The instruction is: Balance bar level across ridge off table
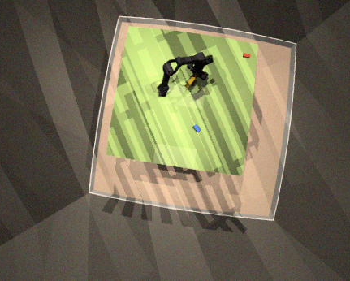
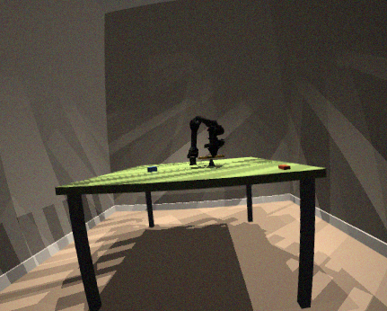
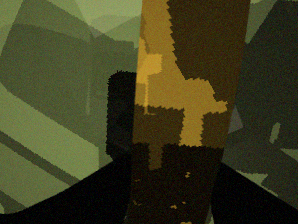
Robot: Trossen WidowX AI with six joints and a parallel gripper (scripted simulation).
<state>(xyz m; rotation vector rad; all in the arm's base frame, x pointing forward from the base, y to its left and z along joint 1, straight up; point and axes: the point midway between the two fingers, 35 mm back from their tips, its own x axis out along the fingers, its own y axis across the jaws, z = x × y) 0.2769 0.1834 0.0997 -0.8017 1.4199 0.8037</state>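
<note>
Now: gripper tip 3 cm to the left of the orange-yellow bar and 2 cm past it. From my gripper tip the other things lie so: blue block 46 cm to the right, 8 cm ahead, 5 cm below; then red block 46 cm ahead, 32 cm to the left, 6 cm below.
</note>
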